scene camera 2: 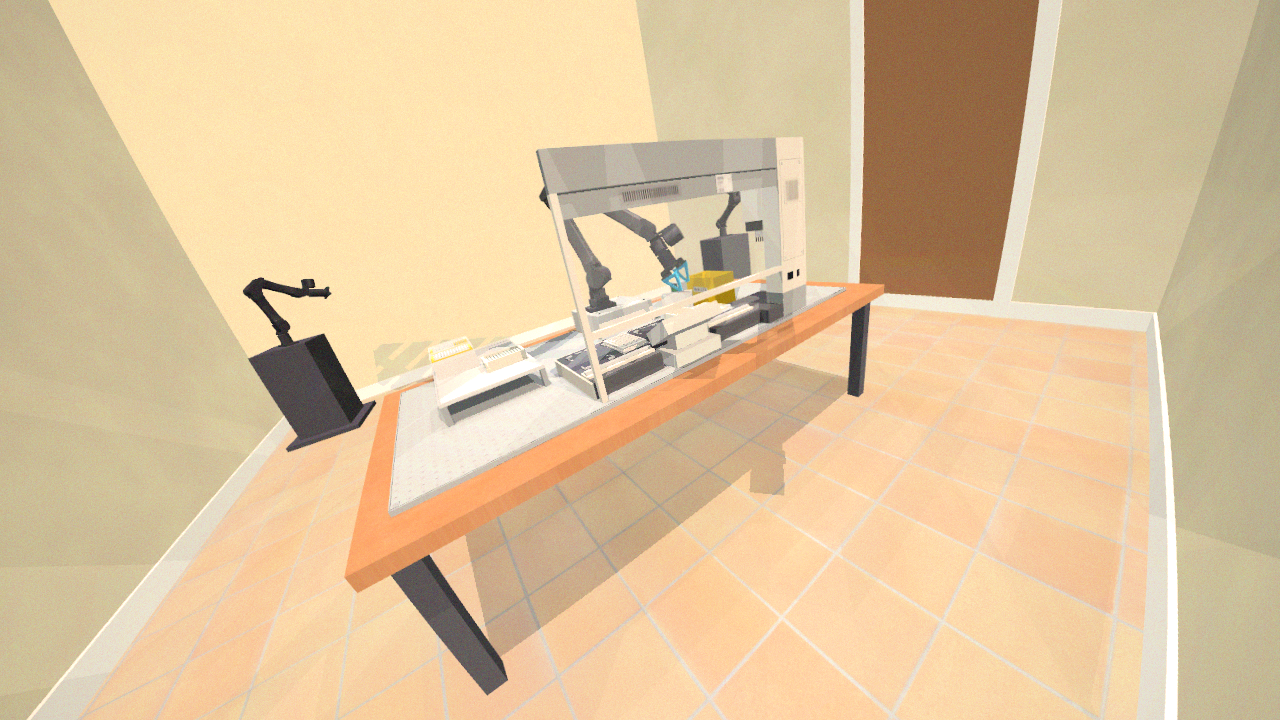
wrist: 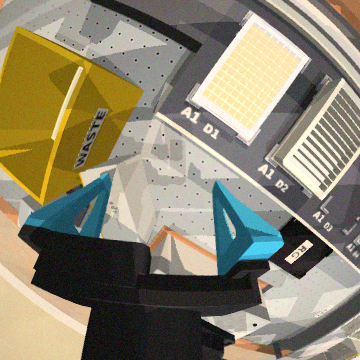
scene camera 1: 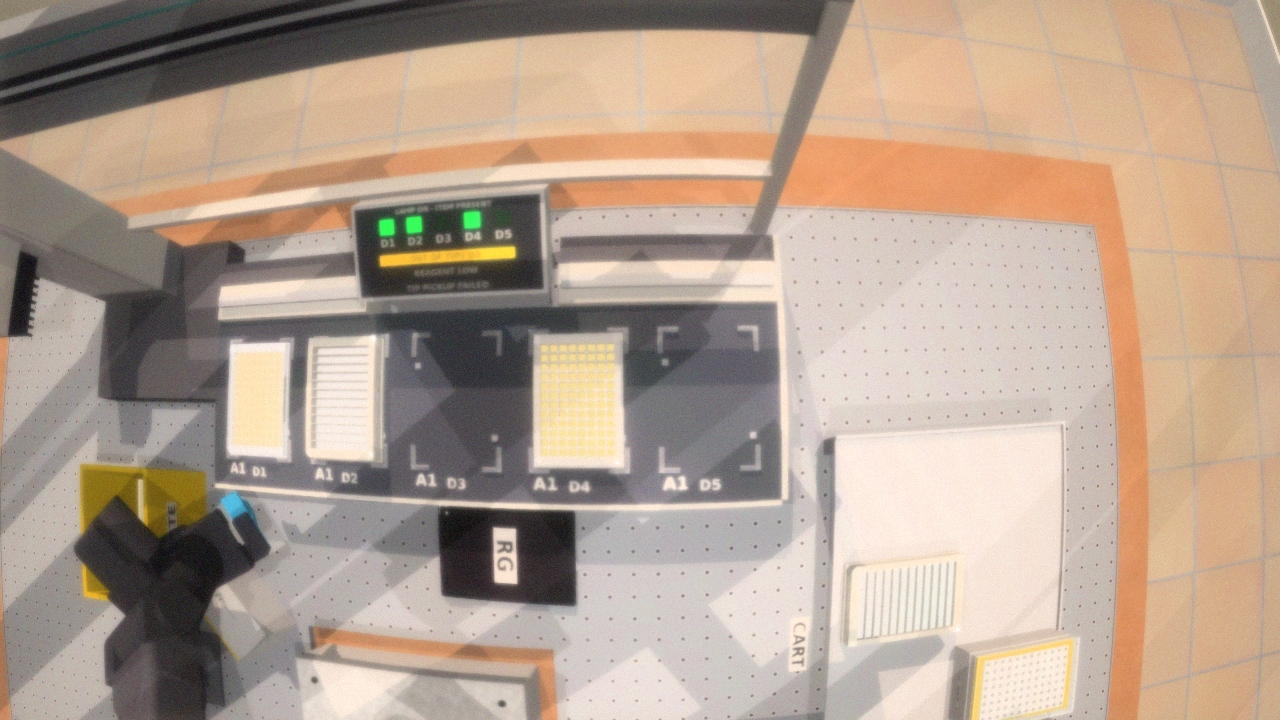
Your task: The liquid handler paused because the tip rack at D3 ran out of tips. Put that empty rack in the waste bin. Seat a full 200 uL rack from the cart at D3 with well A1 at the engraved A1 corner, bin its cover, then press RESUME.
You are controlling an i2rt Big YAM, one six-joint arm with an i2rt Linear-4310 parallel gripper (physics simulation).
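Pixels of known places: gripper, fingertip midpoint: [scene camera 2: 684,286] [wrist: 161,181] [scene camera 1: 217,525]; arm's base at its link origin: [wrist: 202,332].
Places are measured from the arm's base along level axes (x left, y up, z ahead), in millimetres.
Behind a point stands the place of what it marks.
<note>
My gripper [wrist: 161,181] {y 41, x 286, z 223 mm} [scene camera 2: 677,282] {y 41, x 286, z 223 mm} is open and empty, pointing down beside the yellow waste bin [wrist: 117,107] {y -31, x 388, z 227 mm} [scene camera 1: 100,479] {y 18, x 502, z 227 mm} [scene camera 2: 716,284]. A thin off-white piece [wrist: 67,102] {y -53, x 476, z 174 mm} [scene camera 1: 140,503] {y -52, x 484, z 201 mm} shows edge-on inside the bin. A pale, clear-looking piece [wrist: 121,197] {y 3, x 306, z 154 mm} with a yellow edge lies beside the bin, partly behind the left finger; I cannot tell what it is. Slot D3 [scene camera 1: 456,402] {y -37, x 44, z 401 mm} is bare. On the cart [scene camera 1: 948,483] {y -23, x -461, z 378 mm} are a striped rack [scene camera 1: 904,598] {y -1, x -423, z 258 mm} and a yellow-edged dotted rack [scene camera 1: 1024,677] {y 48, x -568, z 179 mm}. The RESUME button cannot be made out.
A yellow-gridded rack [scene camera 1: 259,398] {y -23, x 284, z 367 mm} [wrist: 252,75] {y -23, x 290, z 364 mm} is at D1, a ribbed white item [scene camera 1: 344,398] {y -11, x 163, z 384 mm} [wrist: 325,140] {y -21, x 169, z 383 mm} at D2, a yellow-dotted rack [scene camera 1: 578,400] {y -23, x -79, z 420 mm} at D4. The display [scene camera 1: 452,241] {y 33, x 57, z 545 mm} lights D1, D2, D4 and an amber bar. A black RG block [scene camera 1: 550,555] {y -75, x -65, z 261 mm} [wrist: 300,251] {y -75, x -21, z 255 mm} sits before the deck.
</note>
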